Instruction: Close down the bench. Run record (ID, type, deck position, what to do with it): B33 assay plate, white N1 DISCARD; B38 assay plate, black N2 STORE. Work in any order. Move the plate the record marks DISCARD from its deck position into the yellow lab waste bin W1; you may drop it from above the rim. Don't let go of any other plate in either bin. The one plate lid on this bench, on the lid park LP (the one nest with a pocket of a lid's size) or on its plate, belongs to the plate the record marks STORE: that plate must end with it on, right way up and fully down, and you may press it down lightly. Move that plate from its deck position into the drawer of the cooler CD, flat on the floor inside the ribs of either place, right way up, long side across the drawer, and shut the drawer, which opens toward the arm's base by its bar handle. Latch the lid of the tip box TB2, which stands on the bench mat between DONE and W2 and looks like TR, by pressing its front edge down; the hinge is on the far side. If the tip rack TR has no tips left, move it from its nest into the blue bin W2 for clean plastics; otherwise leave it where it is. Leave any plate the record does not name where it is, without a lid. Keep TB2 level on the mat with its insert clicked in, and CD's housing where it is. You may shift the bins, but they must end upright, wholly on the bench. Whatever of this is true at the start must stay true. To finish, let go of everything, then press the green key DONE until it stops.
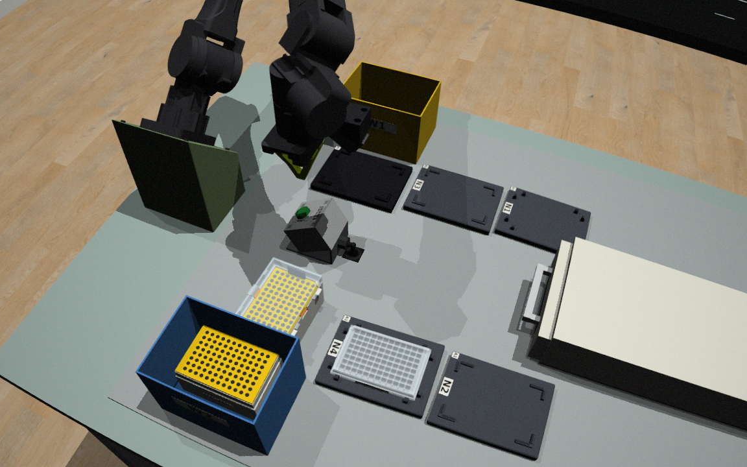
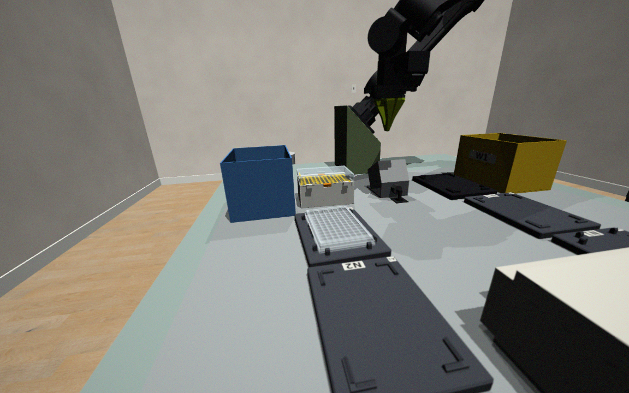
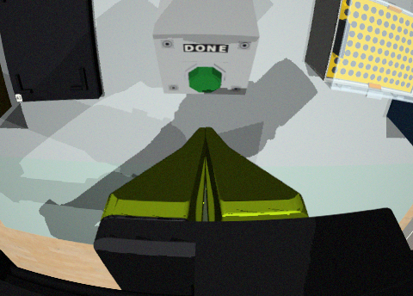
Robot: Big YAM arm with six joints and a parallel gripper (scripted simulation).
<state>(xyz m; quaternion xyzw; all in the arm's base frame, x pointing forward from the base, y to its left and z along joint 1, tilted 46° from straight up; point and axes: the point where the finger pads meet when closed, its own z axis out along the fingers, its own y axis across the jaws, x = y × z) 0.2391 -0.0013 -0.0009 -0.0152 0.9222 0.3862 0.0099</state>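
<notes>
Now: hand 9 cm above the green DONE key. The rest, counted from my hand: black lid park: 17 cm to the left, 15 cm below, 3 cm ahead; then tip box TB2: 16 cm to the right, 11 cm below, 4 cm ahead; then clear plate: 21 cm ahead, 18 cm to the right, 14 cm below.
</notes>
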